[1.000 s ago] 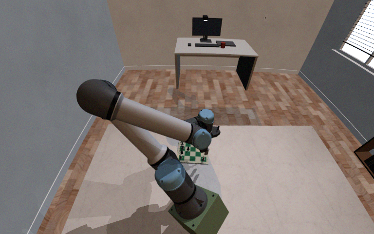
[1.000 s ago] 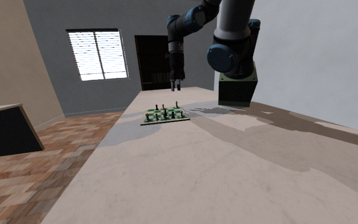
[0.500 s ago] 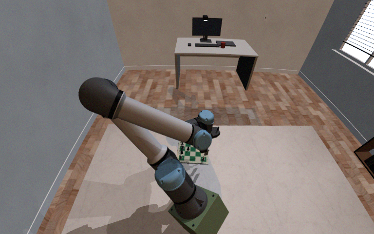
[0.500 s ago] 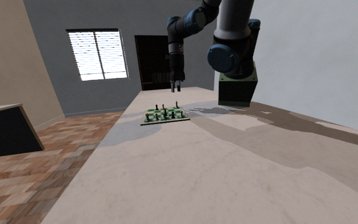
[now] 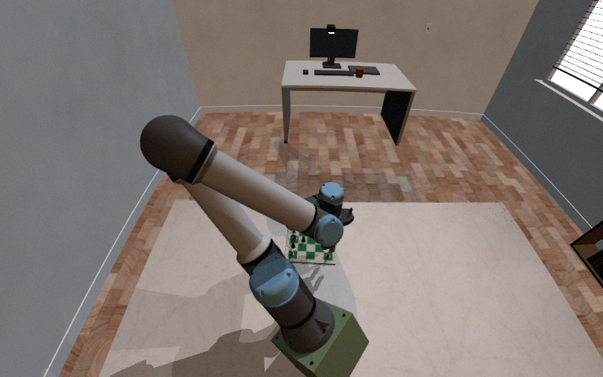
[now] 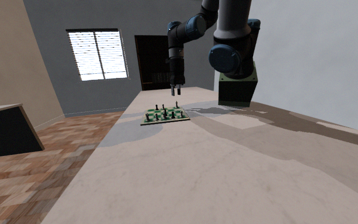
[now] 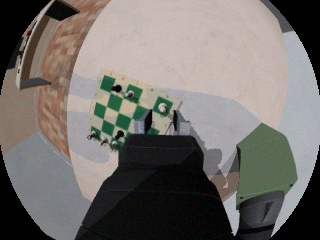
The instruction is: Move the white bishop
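The pale piece lies 70 mm below my hand. Also, from my hand: green-and-white chessboard 100 mm below, 90 mm ahead, 60 mm to the left.
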